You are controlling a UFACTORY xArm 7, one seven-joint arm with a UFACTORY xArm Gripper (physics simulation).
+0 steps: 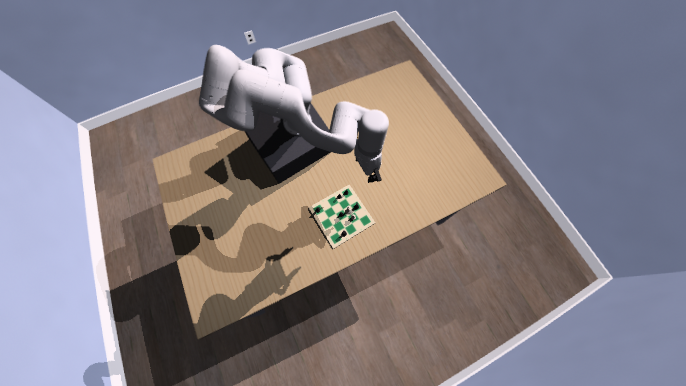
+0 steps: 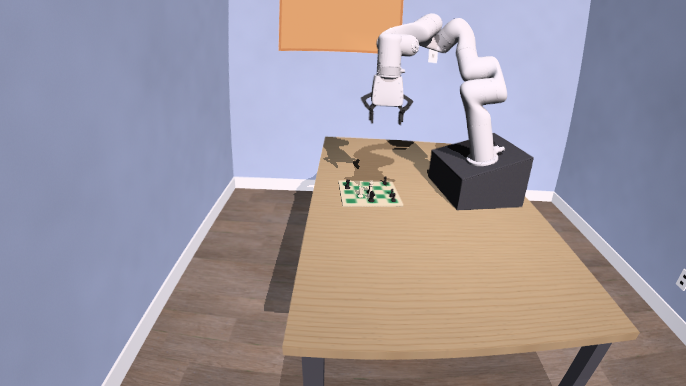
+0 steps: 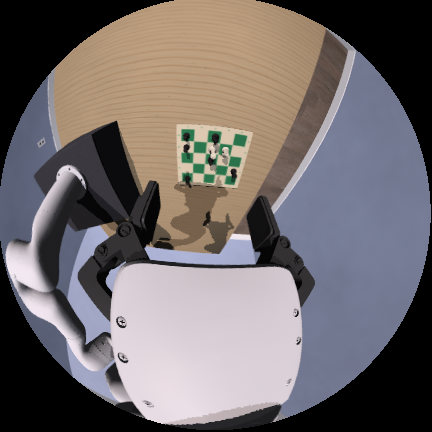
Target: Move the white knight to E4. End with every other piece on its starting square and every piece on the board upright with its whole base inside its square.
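Pixels of known places: gripper, between the fingertips: (image 1: 365,170) (image 2: 385,123) (image 3: 207,199); arm's base, origin of its link: (image 2: 482,159) (image 3: 71,182).
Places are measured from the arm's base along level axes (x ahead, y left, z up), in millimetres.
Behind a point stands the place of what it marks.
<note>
The small green-and-cream chessboard (image 1: 370,224) {x 539, y 46, z -158 mm} (image 2: 357,204) {x 492, y 65, z -157 mm} (image 3: 248,134) {x 533, y 59, z -158 mm} lies flat on the table. Two white pieces stand near its middle: one white piece (image 2: 360,192) {x 474, y 4, z -140 mm} (image 3: 225,152) {x 471, y 2, z -128 mm} and, close beside it, another white piece (image 3: 213,149) {x 437, y 3, z -139 mm}. They are too small to tell which is the knight, and the square labels cannot be read. My gripper (image 1: 374,177) {x 416, y 75, z 142 mm} (image 2: 385,122) {x 416, y 75, z 142 mm} (image 3: 207,199) {x 416, y 75, z 142 mm} is open and empty, pointing down, high above the table and well clear of the board and pieces.
Several black pieces stand on the board, including one black piece (image 3: 215,138) {x 437, y 43, z -122 mm} and another black piece (image 3: 211,161) {x 435, y -36, z -136 mm} close to the white ones. The dark base block (image 1: 300,155) {x 135, y -65, z -39 mm} (image 2: 492,187) {x -9, y 104, z -74 mm} (image 3: 107,150) {x 131, y 39, z -83 mm} stands on the table (image 1: 425,125) {x 253, y 593, z -164 mm} (image 2: 450,280) {x 294, y 512, z -164 mm} (image 3: 150,65) {x 248, y 261, z -164 mm} beside the board. Arm shadows reach the board's edge.
</note>
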